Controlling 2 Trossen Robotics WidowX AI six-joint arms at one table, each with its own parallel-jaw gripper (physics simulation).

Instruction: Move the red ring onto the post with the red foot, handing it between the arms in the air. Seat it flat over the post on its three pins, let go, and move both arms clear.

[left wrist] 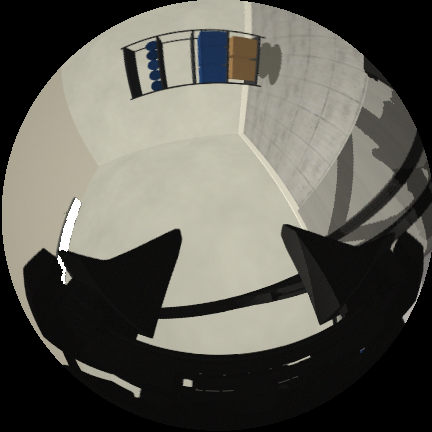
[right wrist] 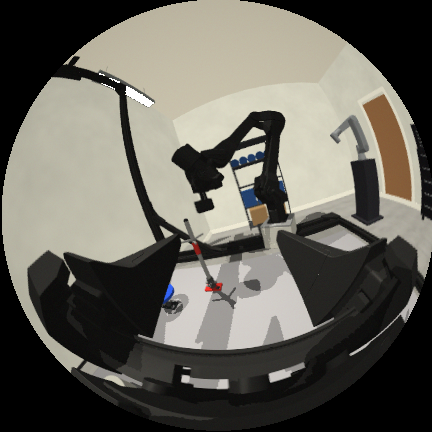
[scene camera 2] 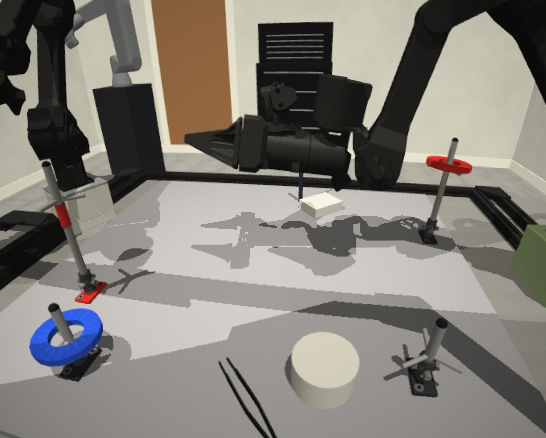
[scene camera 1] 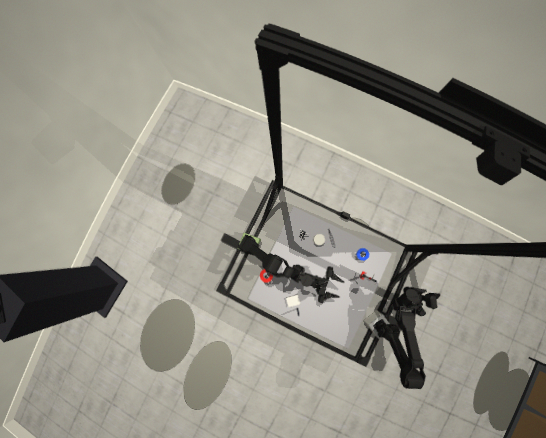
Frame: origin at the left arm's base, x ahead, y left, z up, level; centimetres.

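Seen in the pictures: left gripper, fingertip midpoint: [left wrist: 232, 232] [right wrist: 193, 192] [scene camera 1: 432, 292]; right gripper, fingertip midpoint: [right wrist: 229, 237] [scene camera 2: 192, 140] [scene camera 1: 342, 289]; left arm's base, link origin: [right wrist: 277, 218] [scene camera 2: 73, 183] [scene camera 1: 380, 326]; right arm's base, link origin: [scene camera 1: 248, 243].
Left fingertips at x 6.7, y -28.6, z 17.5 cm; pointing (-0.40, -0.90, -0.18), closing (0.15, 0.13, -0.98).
Offsets run from my left fingertips to a thing's top centre. "spot": to the spot under its first point.
The red ring @[dy +62.7, dx +54.7, dz -10.5 cm] [scene camera 1: 262, 276] [scene camera 2: 462, 167] lies nearly flat around a tall grey post with a black foot @[spot: dy +60.8, dx +54.4, dz -24.2 cm] [scene camera 2: 427, 237], at the right in scene camera 2. The post with the red foot @[spot: dy +18.3, dx +20.5, dz -16.6 cm] [scene camera 2: 75, 245] [right wrist: 204, 265] stands at the left there, with its pins near the top, a red band below them and no ring on it. My right gripper [scene camera 1: 339, 287] [scene camera 2: 187, 138] [right wrist: 229, 237] is open and empty, level above the table between the two tall posts, apart from the ring. My left gripper [left wrist: 232, 232] is open and empty, raised off the table and facing a wall.
A blue ring @[dy +11.8, dx +31.1, dz -19.7 cm] [scene camera 2: 40, 347] sits around a short post at the left front in scene camera 2. A short pinned post @[spot: dy +31.9, dx +61.2, dz -18.3 cm] [scene camera 2: 436, 342], a white cylinder @[dy +26.8, dx +52.8, dz -21.3 cm] [scene camera 2: 325, 362], tweezers-like black rods [scene camera 2: 245, 395], a white block @[dy +60.4, dx +32.9, dz -22.8 cm] [scene camera 2: 321, 204] and a green block [scene camera 2: 532, 260] also stand or lie there.
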